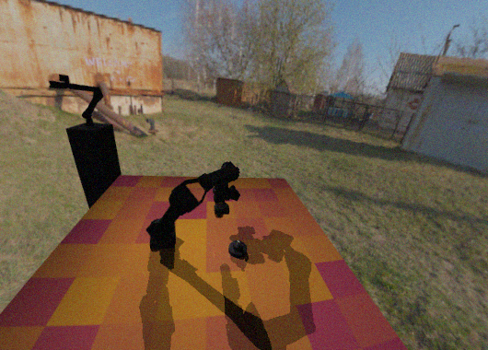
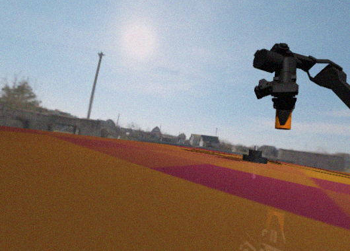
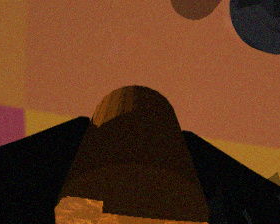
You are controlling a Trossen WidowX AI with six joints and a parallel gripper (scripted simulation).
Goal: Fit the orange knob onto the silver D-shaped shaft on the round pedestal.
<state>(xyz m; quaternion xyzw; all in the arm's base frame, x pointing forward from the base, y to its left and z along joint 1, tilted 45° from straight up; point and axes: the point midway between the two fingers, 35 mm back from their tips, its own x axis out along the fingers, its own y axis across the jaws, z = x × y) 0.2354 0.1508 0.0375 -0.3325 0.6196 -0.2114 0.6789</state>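
Now: the orange knob 30 mm above my gripper tip. Also, from my gripper tip: round dark pedestal (100 mm ahead, 100 mm to the right, 90 mm below).
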